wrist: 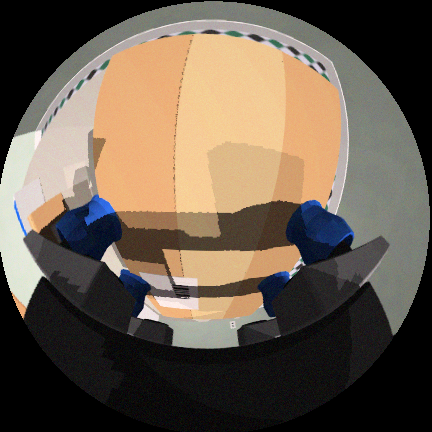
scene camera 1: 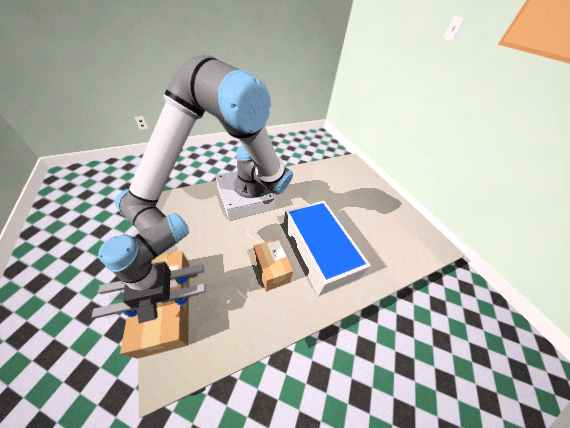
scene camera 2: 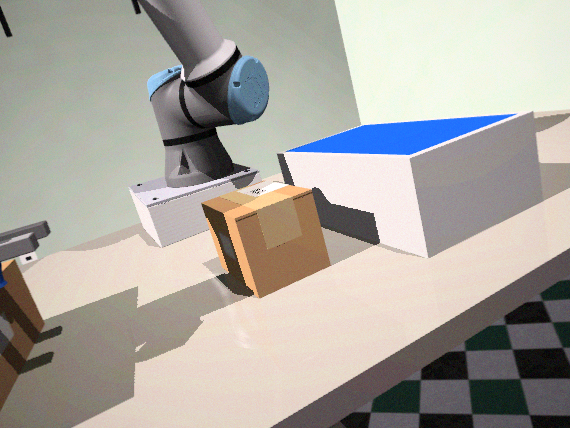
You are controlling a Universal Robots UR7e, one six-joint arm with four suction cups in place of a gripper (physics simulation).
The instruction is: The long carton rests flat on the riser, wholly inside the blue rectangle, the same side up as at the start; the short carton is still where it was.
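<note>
The long carton lies flat at the left edge of the beige platform, taped side up with its barcode label near the arm. Only its end shows at the left edge of the second scene view. My suction gripper sits on top of it, all four blue cups pressed on its upper face. The short carton stands mid-platform, just left of the white riser. The blue rectangle on the riser's top is bare.
The arm's grey base block stands behind the short carton. The platform drops to a checkered floor on all sides. Walls close in at the back and right.
</note>
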